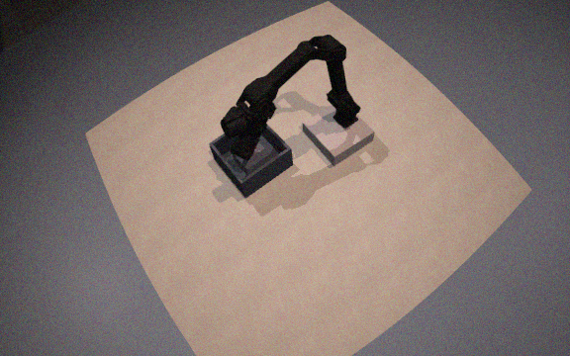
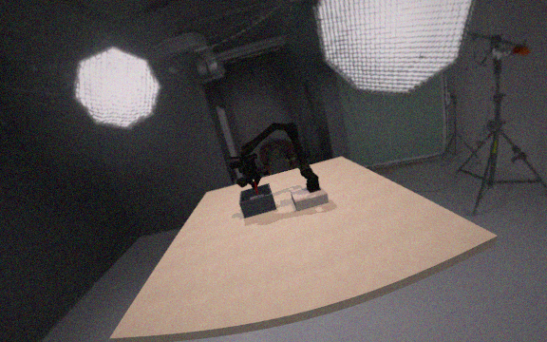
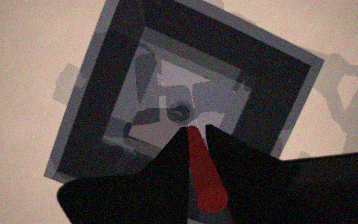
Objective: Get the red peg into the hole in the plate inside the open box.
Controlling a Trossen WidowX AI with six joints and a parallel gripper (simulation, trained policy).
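Right now my gripper tip is 1 cm to the right of the red peg, 1 cm below it and 1 cm past it. From my gripper tip the other things lie so: grey plate: 8 cm below, 1 cm ahead; dark box: 10 cm below, 1 cm ahead.
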